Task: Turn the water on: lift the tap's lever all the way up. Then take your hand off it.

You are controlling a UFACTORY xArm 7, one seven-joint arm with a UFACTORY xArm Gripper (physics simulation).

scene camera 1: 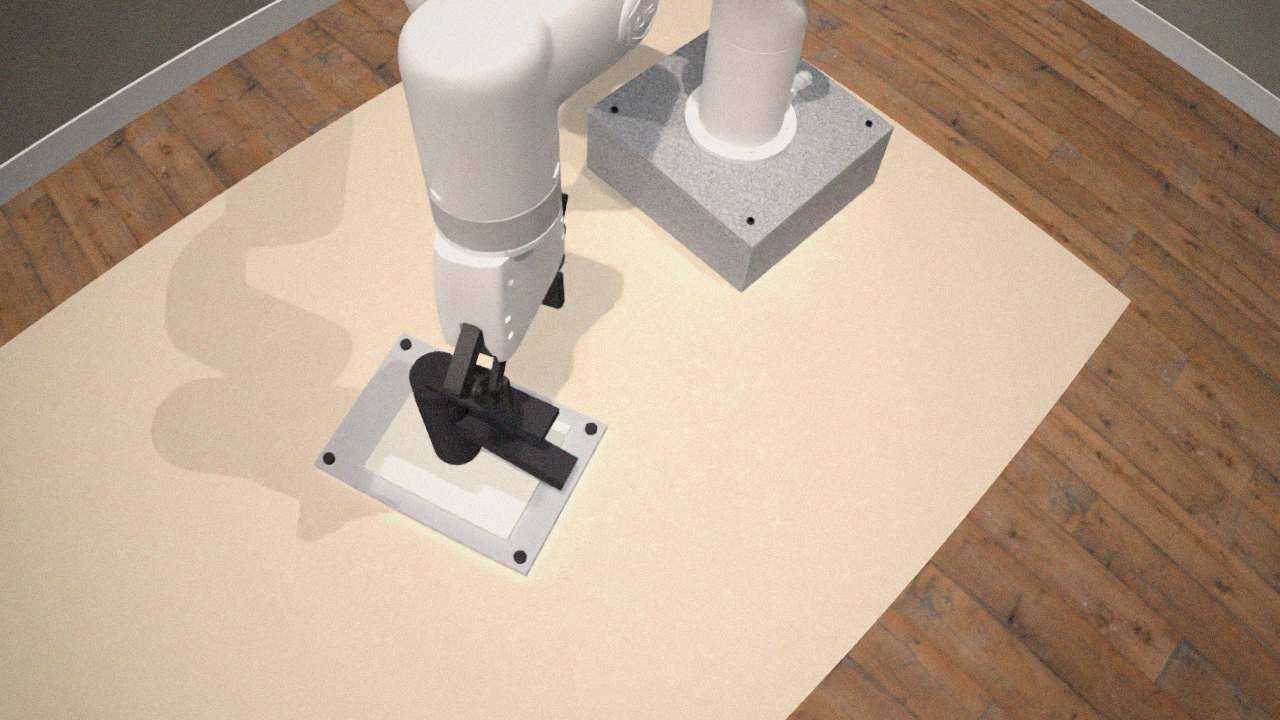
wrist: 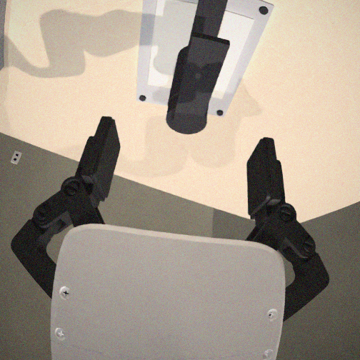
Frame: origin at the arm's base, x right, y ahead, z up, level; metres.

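Seen in the pictures: gripper, between the fingertips: [scene camera 1: 518,349]; arm's base, origin of its link: [scene camera 1: 739,121].
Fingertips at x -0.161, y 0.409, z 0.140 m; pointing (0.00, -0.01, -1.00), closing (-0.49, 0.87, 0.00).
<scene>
Offsets run from my fingertips to a thing's top centre. "spot": to the spot under its first point. Level surfaces: height alone.
The tap has a round black post @(spot: dz -0.155, dx +0.054, dy +0.057 m) [scene camera 1: 445,434] [wrist: 177,95] on a pale plate @(spot: dz -0.229, dx +0.150, dy +0.112 m) [scene camera 1: 358,429] [wrist: 240,60]. Its flat black lever @(spot: dz -0.081, dx -0.014, dy +0.002 m) [scene camera 1: 535,415] [wrist: 207,65] reaches out from the post top and lies low, nearly parallel, close above the black spout @(dz -0.138, dx +0.009, dy +0.013 m) [scene camera 1: 547,463] [wrist: 211,15]. My gripper [scene camera 1: 514,351] [wrist: 186,138] is open and empty, at the post end of the tap. In the wrist view its fingers stand wide apart on either side of the post, with gaps. In the scene view one finger covers part of the lever; whether it touches is unclear.
The plate lies on a cream table top @(dz -0.237 m) [scene camera 1: 760,501] [wrist: 310,90]. A grey speckled block [scene camera 1: 662,201] carries the arm's base behind and to the right of the tap. Wooden floor [scene camera 1: 1118,537] shows beyond the table edge.
</scene>
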